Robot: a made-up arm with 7 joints. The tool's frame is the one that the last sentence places. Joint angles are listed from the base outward.
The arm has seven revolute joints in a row. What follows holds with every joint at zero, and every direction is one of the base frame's.
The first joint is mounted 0.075 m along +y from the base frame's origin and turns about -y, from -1.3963 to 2 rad.
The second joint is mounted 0.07 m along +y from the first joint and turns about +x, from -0.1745 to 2 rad.
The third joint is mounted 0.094 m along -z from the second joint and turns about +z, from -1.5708 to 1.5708 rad.
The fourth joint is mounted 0.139 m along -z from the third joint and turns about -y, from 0 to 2.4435 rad.
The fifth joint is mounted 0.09 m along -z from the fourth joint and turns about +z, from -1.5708 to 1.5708 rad.
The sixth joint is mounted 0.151 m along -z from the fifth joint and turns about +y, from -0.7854 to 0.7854 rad.
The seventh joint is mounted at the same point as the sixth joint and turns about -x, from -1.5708 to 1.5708 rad.
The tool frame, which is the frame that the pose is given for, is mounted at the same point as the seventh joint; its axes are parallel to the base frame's.
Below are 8 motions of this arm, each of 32 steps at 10 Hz.
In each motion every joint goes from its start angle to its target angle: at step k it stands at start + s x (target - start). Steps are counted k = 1, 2, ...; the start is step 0. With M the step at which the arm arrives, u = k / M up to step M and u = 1 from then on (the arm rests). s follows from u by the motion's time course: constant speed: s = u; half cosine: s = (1 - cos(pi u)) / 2; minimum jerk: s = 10 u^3 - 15 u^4 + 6 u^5.
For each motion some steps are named. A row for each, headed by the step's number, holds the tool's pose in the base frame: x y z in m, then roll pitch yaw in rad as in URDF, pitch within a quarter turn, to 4 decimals.
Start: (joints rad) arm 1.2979 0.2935 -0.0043 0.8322 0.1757 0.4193 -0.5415
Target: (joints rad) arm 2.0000 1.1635 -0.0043 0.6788 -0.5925 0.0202 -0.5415
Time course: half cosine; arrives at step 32
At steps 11, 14, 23, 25, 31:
11: 0.3625 0.3455 0.1404 -2.7732 -1.1621 -2.4430
14: 0.3235 0.3880 0.1710 -2.7852 -1.0395 -2.2439
23: 0.1675 0.4959 0.2158 -2.6757 -0.8252 -1.7604
25: 0.1379 0.5102 0.2148 -2.6575 -0.8153 -1.6815
31: 0.0901 0.5305 0.2074 -2.6360 -0.8145 -1.5536

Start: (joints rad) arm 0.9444 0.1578 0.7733 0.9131 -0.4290 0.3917 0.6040
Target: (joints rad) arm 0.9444 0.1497 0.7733 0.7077 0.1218 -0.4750 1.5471
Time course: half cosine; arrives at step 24
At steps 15, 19, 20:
15: 0.3810 0.3225 -0.1274 3.0212 -1.0387 2.6803
19: 0.3843 0.3178 -0.1363 2.7595 -0.8803 2.8032
20: 0.3849 0.3169 -0.1379 2.7195 -0.8527 2.8216

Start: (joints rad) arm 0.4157 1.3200 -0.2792 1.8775 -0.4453 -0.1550 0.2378
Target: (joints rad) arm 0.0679 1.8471 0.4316 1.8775 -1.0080 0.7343 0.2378
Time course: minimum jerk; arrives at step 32
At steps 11, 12, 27, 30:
11: 0.2312 0.3003 0.0301 1.6394 0.4874 -1.7126
12: 0.2286 0.3023 0.0379 1.6870 0.5246 -1.6336
27: 0.1999 0.2762 0.1459 2.7372 0.4877 -0.5658
30: 0.1990 0.2732 0.1497 2.7749 0.4651 -0.5438

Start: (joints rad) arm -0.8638 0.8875 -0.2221 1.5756 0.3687 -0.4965 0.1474
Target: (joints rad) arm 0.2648 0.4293 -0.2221 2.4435 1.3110 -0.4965 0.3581
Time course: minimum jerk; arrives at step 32
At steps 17, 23, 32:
17: 0.1731 0.1779 -0.1689 -2.7909 -0.9172 2.1576
23: 0.1792 0.1432 -0.0597 -3.0265 -0.3269 2.0309
32: 0.1611 0.1341 -0.0166 3.0966 -0.1094 1.8985

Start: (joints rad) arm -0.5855 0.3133 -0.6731 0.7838 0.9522 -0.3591 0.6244
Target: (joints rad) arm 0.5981 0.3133 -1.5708 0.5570 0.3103 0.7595 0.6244
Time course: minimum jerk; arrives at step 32
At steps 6, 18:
6: -0.1019 0.1648 -0.4266 -0.8561 -0.3002 0.2397
18: 0.1124 0.1466 -0.4354 -0.6204 -0.1296 -0.7246

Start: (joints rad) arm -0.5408 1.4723 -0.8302 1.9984 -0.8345 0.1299 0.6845
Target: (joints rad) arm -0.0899 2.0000 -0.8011 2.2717 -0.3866 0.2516 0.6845
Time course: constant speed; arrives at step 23
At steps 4, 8, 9, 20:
4: 0.0595 0.2667 -0.2065 -0.1512 -0.0019 -2.3518
8: 0.0787 0.2703 -0.1855 -0.1291 0.0613 -2.3271
9: 0.0829 0.2709 -0.1801 -0.1235 0.0769 -2.3203
20: 0.1154 0.2720 -0.1166 -0.0583 0.2417 -2.2263

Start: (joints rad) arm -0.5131 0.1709 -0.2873 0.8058 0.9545 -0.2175 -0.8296
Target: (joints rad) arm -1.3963 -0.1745 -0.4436 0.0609 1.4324 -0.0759 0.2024
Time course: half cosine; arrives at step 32
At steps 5, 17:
5: -0.0853 0.1580 -0.4315 0.5927 -0.2759 0.6986
17: -0.3350 0.1025 -0.3193 0.6677 0.3644 0.9762

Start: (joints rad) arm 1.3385 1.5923 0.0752 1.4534 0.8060 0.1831 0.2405
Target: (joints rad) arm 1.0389 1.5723 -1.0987 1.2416 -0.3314 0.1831 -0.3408
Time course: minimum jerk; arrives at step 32
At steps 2, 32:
2: 0.0328 0.4059 0.2376 2.8693 -0.3763 -2.3343
32: 0.2272 0.4562 -0.0134 1.9193 0.3557 -1.0652

